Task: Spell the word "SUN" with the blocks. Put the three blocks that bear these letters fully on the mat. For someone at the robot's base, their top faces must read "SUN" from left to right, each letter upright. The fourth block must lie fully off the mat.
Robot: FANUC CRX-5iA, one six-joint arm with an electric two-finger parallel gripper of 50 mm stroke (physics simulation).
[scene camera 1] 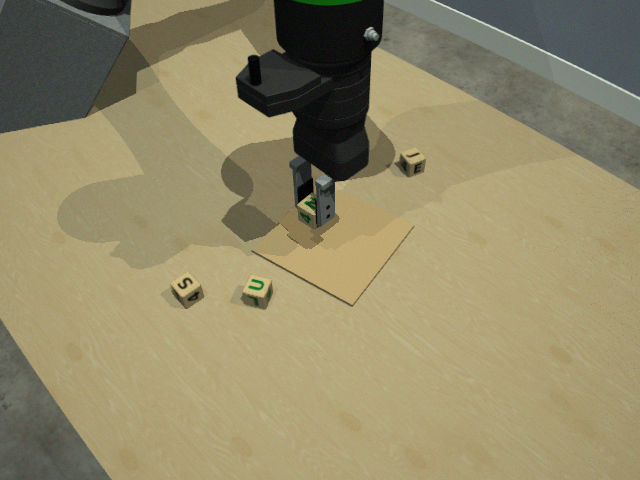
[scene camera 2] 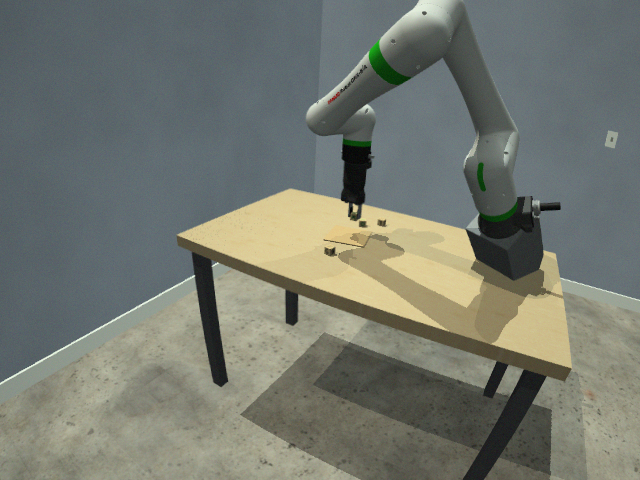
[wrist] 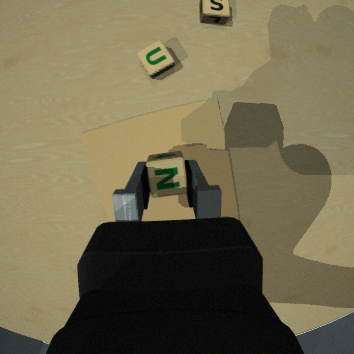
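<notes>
My gripper (scene camera 1: 313, 210) (scene camera 2: 354, 211) (wrist: 166, 174) is shut on the N block (scene camera 1: 307, 209) (scene camera 2: 353, 216) (wrist: 167, 179), green N facing up, and holds it in the air above the mat (scene camera 1: 356, 263) (scene camera 2: 338, 235) (wrist: 135, 137). The fingers partly hide it in scene camera 1. The U block (scene camera 1: 257, 291) (scene camera 2: 362, 223) (wrist: 156, 58), with a green U on top, lies off the mat. The S block (scene camera 1: 186, 289) (scene camera 2: 381, 222) (wrist: 215, 10), black S on top, lies farther off on the same side. The fourth block (scene camera 1: 412, 162) (scene camera 2: 329, 251) lies off the mat's opposite side, a black hooked letter on top.
The wooden table (scene camera 1: 439, 361) (scene camera 2: 248, 222) carries the mat and blocks. The robot's base (scene camera 1: 56, 67) (scene camera 2: 506, 248) stands at one end of the table. A black bracket (scene camera 1: 279, 82) sticks out from the wrist. Arm shadows cross the mat and table.
</notes>
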